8 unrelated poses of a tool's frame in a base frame.
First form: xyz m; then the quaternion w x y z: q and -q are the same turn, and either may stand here.
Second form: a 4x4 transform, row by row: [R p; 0 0 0 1], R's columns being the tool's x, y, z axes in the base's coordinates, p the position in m. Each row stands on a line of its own. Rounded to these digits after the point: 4 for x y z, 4 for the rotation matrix.
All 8 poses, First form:
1: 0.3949 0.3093 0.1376 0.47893 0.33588 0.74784 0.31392
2: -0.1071 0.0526 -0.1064 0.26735 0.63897 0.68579 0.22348
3: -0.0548 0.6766 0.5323 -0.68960 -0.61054 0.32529 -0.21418
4: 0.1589 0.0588 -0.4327 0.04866 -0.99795 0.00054 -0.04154
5: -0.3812 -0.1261 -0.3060 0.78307 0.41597 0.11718 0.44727
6: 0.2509 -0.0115 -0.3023 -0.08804 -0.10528 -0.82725 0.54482
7: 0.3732 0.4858 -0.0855 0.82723 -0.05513 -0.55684 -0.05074
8: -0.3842 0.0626 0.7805 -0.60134 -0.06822 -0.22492 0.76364
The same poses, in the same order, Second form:
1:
-0.3156 0.2017 0.9272 0.3949
0.8031 0.5773 0.1478 0.3093
-0.5054 0.7913 -0.3442 0.1376
0 0 0 1

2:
-0.0405 0.7569 0.6523 -0.1071
0.9959 0.0836 -0.0351 0.0526
-0.0811 0.6482 -0.7572 -0.1064
0 0 0 1

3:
0.6966 -0.6926 -0.1871 -0.0548
-0.1018 0.1627 -0.9814 0.6766
0.7102 0.7027 0.0428 0.5323
0 0 0 1

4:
0.9965 0.0030 0.0830 0.1589
-0.0051 -0.9953 0.0971 0.0588
0.0829 -0.0972 -0.9918 -0.4327
0 0 0 1

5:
0.5724 -0.6030 0.5556 -0.3812
0.7980 0.2538 -0.5466 -0.1261
0.1886 0.7563 0.6265 -0.3060
0 0 0 1

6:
-0.9623 0.2701 0.0309 0.2509
0.0783 0.3842 -0.9199 -0.0115
-0.2604 -0.8829 -0.3908 -0.3023
0 0 0 1

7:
0.3747 0.1453 -0.9157 0.3732
-0.0226 0.9888 0.1477 0.4858
0.9269 -0.0347 0.3738 -0.0855
0 0 0 1

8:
-0.2675 0.9491 0.1663 -0.3842
-0.8877 -0.1756 -0.4256 0.0626
-0.3747 -0.2615 0.8895 0.7805
0 0 0 1

